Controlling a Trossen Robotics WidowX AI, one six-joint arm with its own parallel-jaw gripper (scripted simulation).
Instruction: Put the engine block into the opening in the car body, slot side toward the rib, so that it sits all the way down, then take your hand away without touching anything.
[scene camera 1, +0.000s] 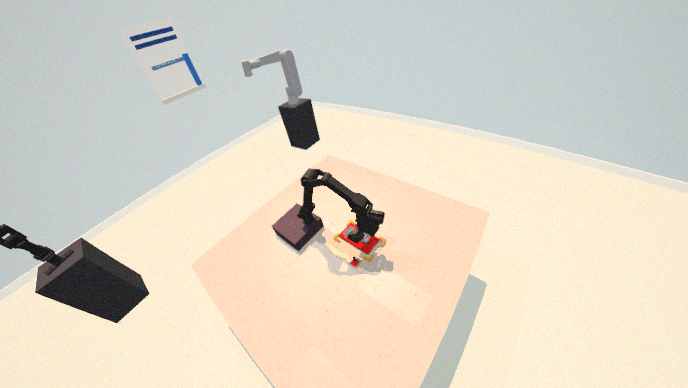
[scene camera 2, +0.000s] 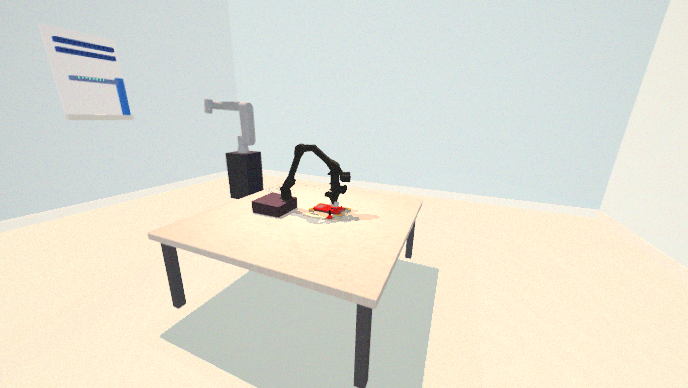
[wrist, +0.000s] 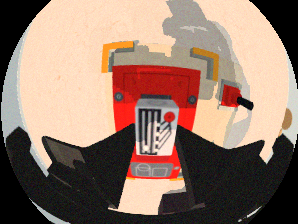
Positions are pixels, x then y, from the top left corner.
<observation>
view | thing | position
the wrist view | my gripper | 155, 128
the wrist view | grey engine block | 156, 120
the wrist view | red car body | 131, 82
</observation>
